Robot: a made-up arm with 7 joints.
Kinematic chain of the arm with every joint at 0, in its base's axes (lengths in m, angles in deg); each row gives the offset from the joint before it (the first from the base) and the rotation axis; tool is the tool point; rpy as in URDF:
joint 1: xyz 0 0 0.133 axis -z
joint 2: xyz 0 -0.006 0.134 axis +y
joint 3: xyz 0 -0.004 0.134 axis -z
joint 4: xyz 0 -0.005 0.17 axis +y
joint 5: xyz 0 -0.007 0.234 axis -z
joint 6: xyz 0 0 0.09 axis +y
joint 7: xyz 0 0 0.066 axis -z
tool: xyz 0 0 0 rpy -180 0 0
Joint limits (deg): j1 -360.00..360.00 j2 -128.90..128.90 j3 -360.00..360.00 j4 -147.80..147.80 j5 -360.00..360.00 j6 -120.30..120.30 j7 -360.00..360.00
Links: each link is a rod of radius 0.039 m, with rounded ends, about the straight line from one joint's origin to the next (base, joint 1, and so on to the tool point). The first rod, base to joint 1, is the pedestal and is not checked.
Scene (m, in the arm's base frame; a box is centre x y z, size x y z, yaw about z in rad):
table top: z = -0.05
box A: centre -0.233 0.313 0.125 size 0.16 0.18 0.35 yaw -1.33
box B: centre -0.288 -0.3 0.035 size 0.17 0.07 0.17 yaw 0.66
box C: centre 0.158 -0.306 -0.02 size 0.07 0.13 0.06 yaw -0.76
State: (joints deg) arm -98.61 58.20 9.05 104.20 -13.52 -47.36 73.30
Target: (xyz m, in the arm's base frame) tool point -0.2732 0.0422 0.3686
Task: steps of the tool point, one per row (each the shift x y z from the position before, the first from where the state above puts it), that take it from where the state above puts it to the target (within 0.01 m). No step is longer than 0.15 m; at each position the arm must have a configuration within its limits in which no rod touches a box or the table.
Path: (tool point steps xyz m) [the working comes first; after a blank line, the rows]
Joints at the target: -140.52 -4.08 -34.99 136.54 -4.31 -60.34 73.30
Straight joint move there: touches box A.

1: -0.0117 0.0018 0.0882
2: -0.0082 -0.0172 0.0830
3: -0.0048 -0.0337 0.0737
4: -0.0019 -0.0473 0.0608
5: 0.0007 -0.0567 0.0454
6: 0.0029 -0.0618 0.0285
7: 0.0045 -0.0623 0.0116
8: -0.1067 0.0265 -0.0246
9: -0.1062 -0.0358 -0.0431
10: -0.0704 -0.0908 -0.0519

